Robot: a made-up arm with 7 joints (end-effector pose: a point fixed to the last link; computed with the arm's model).
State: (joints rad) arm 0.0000 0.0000 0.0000 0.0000 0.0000 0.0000 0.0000
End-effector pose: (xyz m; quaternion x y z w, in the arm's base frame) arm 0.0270 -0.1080 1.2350 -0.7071 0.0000 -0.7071 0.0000
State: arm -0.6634 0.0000 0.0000 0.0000 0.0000 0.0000 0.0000
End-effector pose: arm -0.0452 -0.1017 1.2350 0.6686 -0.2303 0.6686 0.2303
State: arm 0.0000 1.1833 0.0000 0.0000 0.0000 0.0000 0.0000
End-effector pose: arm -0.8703 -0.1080 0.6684 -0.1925 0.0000 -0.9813 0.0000
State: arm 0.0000 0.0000 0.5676 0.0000 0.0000 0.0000 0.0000
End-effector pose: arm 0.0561 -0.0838 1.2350 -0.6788 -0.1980 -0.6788 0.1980
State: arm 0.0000 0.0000 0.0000 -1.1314 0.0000 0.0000 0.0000
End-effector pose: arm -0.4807 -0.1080 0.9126 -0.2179 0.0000 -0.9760 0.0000
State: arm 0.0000 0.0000 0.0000 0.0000 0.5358 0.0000 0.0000
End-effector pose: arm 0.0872 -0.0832 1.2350 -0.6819 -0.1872 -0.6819 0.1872
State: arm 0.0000 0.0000 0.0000 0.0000 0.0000 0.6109 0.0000
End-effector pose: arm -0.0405 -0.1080 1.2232 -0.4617 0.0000 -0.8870 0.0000
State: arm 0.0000 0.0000 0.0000 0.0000 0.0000 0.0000 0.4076
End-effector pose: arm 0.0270 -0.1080 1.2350 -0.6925 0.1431 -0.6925 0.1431
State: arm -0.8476 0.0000 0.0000 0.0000 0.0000 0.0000 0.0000
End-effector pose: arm -0.0631 -0.0917 1.2350 0.6445 -0.2908 0.6446 0.2908
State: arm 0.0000 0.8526 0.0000 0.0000 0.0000 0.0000 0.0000
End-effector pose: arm -0.6983 -0.1080 0.9301 -0.3514 0.0000 -0.9362 0.0000
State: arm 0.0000 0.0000 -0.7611 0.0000 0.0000 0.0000 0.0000
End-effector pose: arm -0.0232 -0.1095 1.2350 0.6565 -0.2626 0.6565 0.2626
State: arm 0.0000 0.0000 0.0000 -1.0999 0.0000 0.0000 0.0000
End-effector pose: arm -0.4729 -0.1080 0.9285 -0.2333 0.0000 -0.9724 0.0000
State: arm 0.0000 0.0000 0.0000 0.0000 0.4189 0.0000 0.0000
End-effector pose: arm 0.0753 -0.0914 1.2350 -0.6917 -0.1470 -0.6917 0.1470
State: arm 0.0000 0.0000 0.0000 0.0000 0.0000 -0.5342 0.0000
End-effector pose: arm 0.0824 -0.1080 1.2116 -0.8687 0.0000 -0.4954 0.0000
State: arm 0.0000 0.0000 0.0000 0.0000 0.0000 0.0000 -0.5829
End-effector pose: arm 0.0270 -0.1080 1.2350 0.6773 0.2032 0.6773 0.2032
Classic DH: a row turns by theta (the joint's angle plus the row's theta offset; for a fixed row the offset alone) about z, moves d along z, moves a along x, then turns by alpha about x. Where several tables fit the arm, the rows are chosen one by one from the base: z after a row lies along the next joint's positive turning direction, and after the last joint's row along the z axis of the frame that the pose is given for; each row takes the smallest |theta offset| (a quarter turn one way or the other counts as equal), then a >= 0, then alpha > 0; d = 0 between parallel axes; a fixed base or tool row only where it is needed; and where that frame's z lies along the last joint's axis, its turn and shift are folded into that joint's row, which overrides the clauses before.
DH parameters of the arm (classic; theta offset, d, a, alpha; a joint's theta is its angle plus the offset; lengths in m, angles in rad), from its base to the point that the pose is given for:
joint 1: 0 0.284 0 1.5708
joint 2: 0 0.046 0 -1.5708
joint 3: 0 0.39 0.027 -1.5708
joint 4: 0 0.06 -0.015 1.5708
joint 5: 0 0.448 0 1.5708
joint 6: 1.5708 0.122 0.113 1.5708
joint 7: 0 0.015 0 0

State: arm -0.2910 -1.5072 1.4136 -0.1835 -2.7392 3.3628 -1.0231
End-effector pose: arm 0.6282 -0.3168 0.5111 -0.2839 0.5521 0.6009 0.5035
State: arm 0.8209 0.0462 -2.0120 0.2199 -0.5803 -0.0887 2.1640
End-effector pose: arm -0.0147 -0.1671 1.2280 0.2806 0.7579 -0.5833 0.0813
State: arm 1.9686 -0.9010 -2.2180 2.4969 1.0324 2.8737 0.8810
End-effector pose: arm 0.1628 0.0379 0.4412 -0.0516 0.2844 -0.9510 0.1100
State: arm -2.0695 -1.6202 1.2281 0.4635 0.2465 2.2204 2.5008
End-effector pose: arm -0.3259 -0.6990 0.1246 0.7512 0.0307 -0.4501 0.4819
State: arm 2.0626 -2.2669 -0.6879 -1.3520 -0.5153 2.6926 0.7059
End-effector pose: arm -0.3493 0.3101 0.2782 0.4074 -0.2258 -0.0568 0.8831
